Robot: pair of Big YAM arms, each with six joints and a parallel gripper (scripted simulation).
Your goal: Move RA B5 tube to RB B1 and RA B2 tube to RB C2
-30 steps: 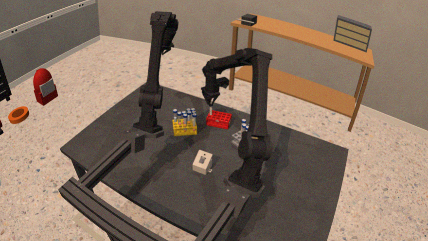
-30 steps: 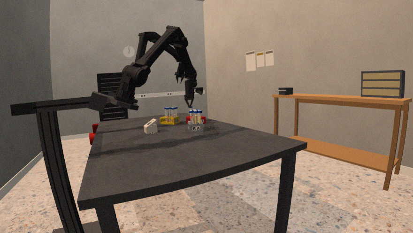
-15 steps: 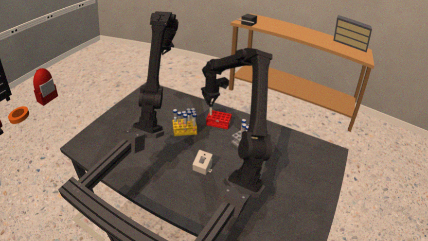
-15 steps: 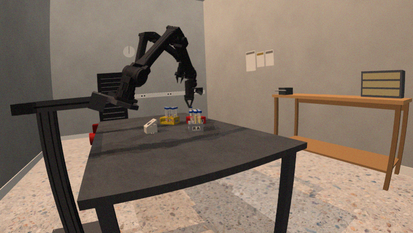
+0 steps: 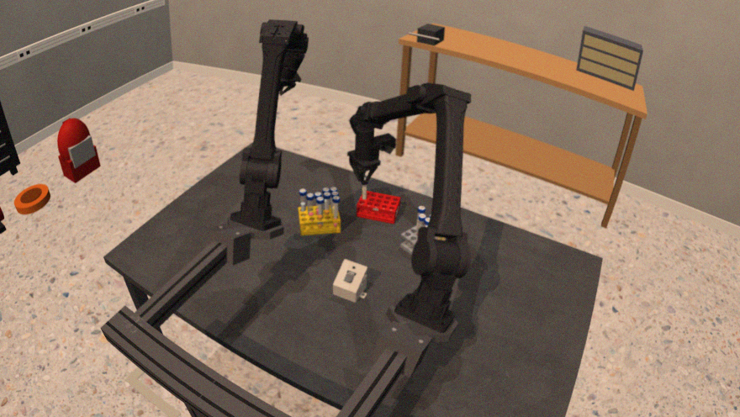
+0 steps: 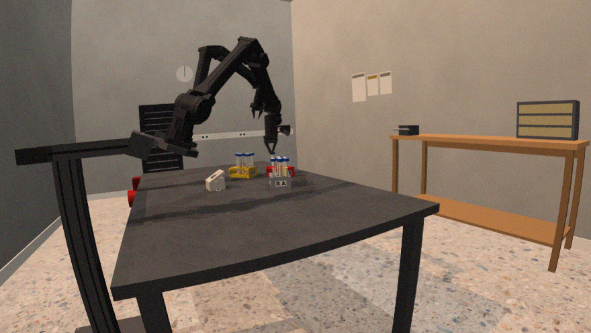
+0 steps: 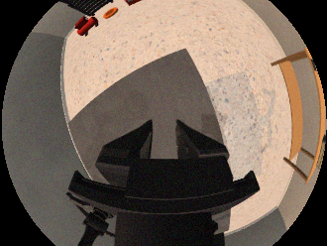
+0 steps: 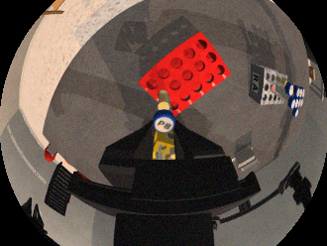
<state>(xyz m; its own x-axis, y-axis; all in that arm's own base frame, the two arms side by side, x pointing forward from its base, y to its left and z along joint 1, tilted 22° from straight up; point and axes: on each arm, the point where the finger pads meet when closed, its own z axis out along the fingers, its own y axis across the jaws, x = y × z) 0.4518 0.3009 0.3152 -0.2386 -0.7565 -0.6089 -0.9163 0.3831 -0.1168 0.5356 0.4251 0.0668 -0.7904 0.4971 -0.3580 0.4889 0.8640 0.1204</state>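
The red rack is 3 cm ahead of my right hand, 5 cm to the right of it and 10 cm below it.
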